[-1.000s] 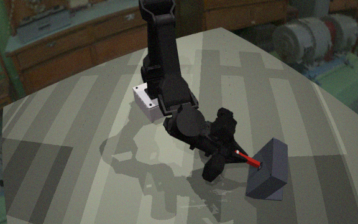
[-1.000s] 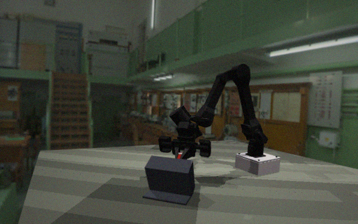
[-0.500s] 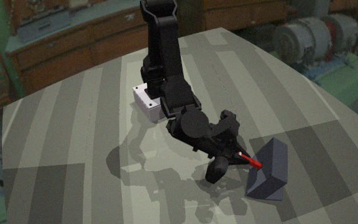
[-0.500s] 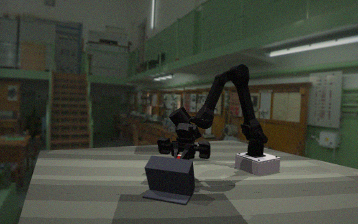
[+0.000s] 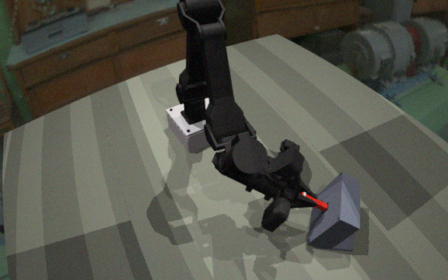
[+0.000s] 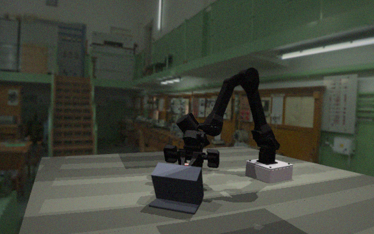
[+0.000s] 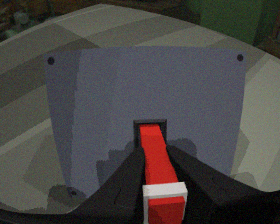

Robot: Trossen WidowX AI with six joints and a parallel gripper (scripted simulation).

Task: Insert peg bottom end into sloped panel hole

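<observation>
Now: gripper tip 40 mm to the right of the sloped dark grey-blue panel, 30 mm short of it and 30 mm above it. Round my gripper tip: thin base plate 70 mm below, 50 mm to the left, 50 mm ahead; then red square peg 10 mm to the right, 10 mm behind, 10 mm above.
</observation>
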